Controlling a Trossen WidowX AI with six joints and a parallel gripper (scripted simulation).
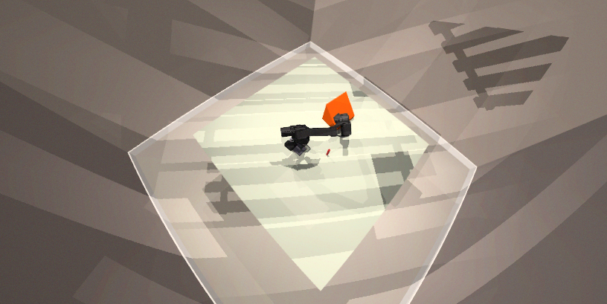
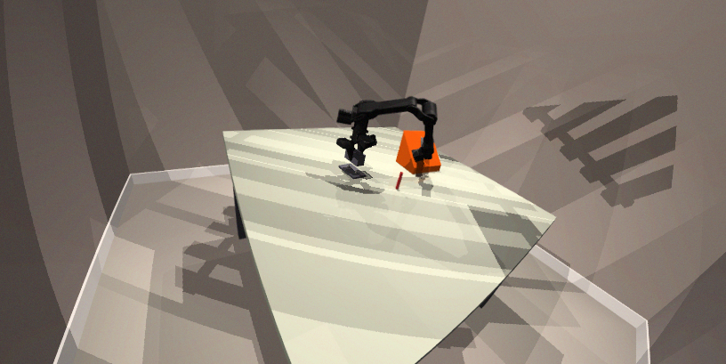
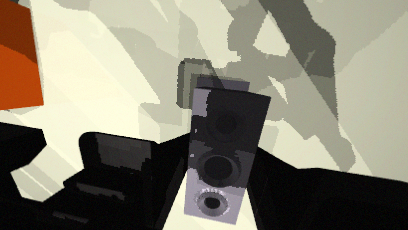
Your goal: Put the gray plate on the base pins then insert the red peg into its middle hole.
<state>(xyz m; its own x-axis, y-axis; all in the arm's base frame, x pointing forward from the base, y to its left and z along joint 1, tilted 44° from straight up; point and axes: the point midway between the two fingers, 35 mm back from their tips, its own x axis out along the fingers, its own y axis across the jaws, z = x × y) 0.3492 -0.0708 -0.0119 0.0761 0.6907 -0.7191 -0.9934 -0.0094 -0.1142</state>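
Now: gripper tip 180 mm to the right of the red peg, 120 mm past it and 20 mm above it. Round my gripper tip: gray plate (30 mm above).
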